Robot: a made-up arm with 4 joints.
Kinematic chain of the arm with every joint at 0, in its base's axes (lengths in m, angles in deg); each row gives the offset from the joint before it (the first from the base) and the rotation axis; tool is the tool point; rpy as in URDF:
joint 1: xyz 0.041 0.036 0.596 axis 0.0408 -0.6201 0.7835
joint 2: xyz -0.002 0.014 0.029 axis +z
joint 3: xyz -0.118 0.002 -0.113 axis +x
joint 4: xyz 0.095 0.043 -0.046 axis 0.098 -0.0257 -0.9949
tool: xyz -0.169 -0.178 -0.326 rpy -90 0 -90
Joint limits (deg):
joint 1: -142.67..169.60
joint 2: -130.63..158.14
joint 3: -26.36..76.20
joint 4: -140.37..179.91
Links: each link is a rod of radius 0.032 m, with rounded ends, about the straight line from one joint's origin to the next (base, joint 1, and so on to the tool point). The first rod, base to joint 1, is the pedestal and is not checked.
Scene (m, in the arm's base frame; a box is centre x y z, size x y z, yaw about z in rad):
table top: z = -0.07
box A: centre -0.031 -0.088 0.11 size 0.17 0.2 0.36 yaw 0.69
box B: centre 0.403 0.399 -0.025 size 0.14 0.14 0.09 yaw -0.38
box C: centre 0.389 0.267 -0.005 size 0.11 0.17 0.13 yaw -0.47
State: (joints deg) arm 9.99 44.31 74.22 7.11
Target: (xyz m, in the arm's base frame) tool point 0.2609 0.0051 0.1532
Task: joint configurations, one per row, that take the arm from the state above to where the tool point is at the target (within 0.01 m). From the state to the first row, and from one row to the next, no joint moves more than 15 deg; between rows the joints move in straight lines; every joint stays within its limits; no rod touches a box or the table.
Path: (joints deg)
1: 11.32 41.72 74.50 -7.03
2: 12.64 39.13 74.79 -21.17
3: 13.97 36.54 75.07 -35.31
4: 15.29 33.94 75.35 -49.45
5: 16.62 31.35 75.63 -63.59
6: 17.95 28.76 75.92 -77.73
7: 19.27 26.17 76.20 -91.87
8: 19.82 30.51 63.68 -82.62
9: 20.37 34.85 51.16 -73.36
10: 20.92 39.19 38.65 -64.11
11: 21.46 43.53 26.13 -54.86
12: 22.01 47.87 13.61 -45.60

